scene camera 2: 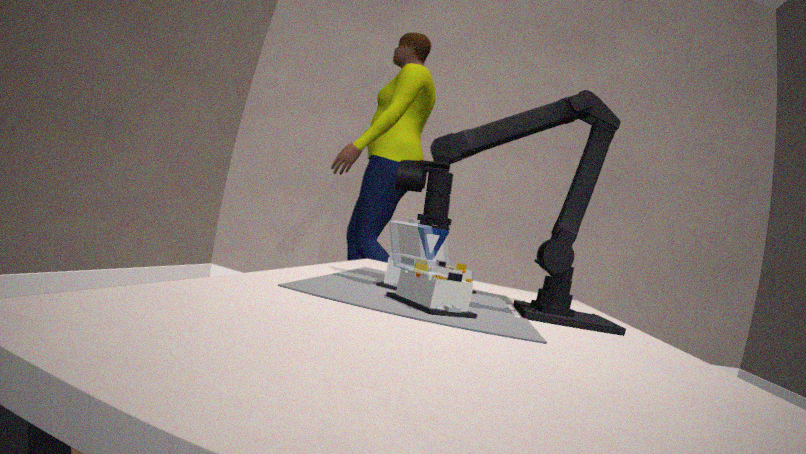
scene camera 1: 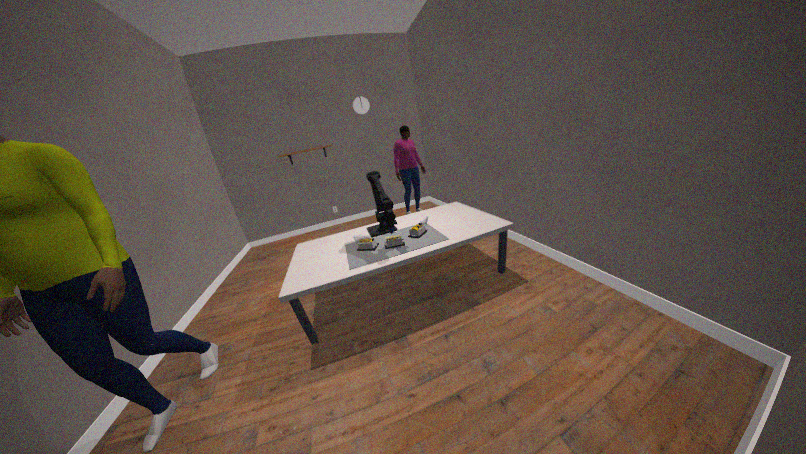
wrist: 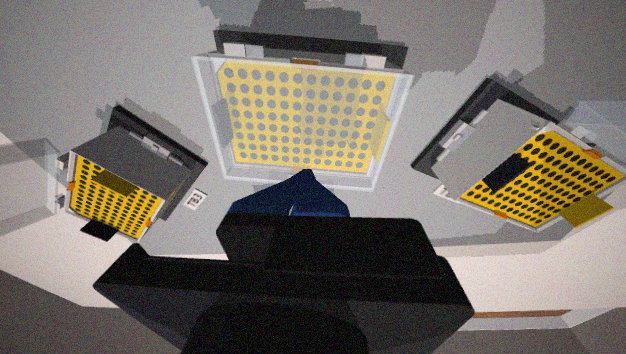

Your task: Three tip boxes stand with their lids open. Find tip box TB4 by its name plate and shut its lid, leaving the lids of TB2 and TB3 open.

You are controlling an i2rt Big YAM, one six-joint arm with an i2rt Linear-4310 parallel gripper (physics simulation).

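Seen in the pictures: gripper, between the fingertips: (scene camera 2: 429, 259) (scene camera 1: 391, 234) (wrist: 307, 176); arm's base, origin of its link: (scene camera 2: 551, 311) (scene camera 1: 384, 228).
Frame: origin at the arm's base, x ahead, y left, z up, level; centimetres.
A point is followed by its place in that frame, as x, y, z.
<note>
In the wrist view, the middle tip box (wrist: 300, 117) @(35.6, -4.4, 6.4) (scene camera 1: 394, 241) @(38.3, -4.8, 4.6) has its clear lid lying down over the yellow rack; its name plate does not show. The left box (wrist: 130, 160) @(34.0, 14.8, 2.6), beside the TB3 plate (wrist: 195, 198) @(24.8, 15.7, -1.2), has its lid (wrist: 25, 185) @(35.4, 23.2, 6.2) open. The right box (wrist: 492, 150) @(28.1, -19.0, 3.2) has its lid (wrist: 600, 120) @(31.8, -21.7, 6.8) open; a sliver of its plate (wrist: 442, 193) @(18.9, -18.4, -1.2) shows, unreadable, so I cannot read TB4 or TB2 anywhere. My gripper (wrist: 307, 176) @(31.0, -3.7, 6.4) (scene camera 2: 433, 257) @(31.0, -3.7, 6.4) is shut and empty. Its blue tips point down at the robot-side edge of the middle lid; contact cannot be told.
The boxes stand on a grey mat (scene camera 1: 360, 260) @(40.9, -34.3, -1.4) (scene camera 2: 338, 290) @(47.2, 23.0, -1.4) on the white table (scene camera 1: 315, 270) @(32.0, -67.1, -1.7) (scene camera 2: 282, 360) @(45.1, 73.2, -1.7). The open boxes and their raised lids flank my gripper on both sides. One person in yellow (scene camera 1: 50, 214) (scene camera 2: 406, 112) and one in pink (scene camera 1: 407, 155) stand away from the table.
</note>
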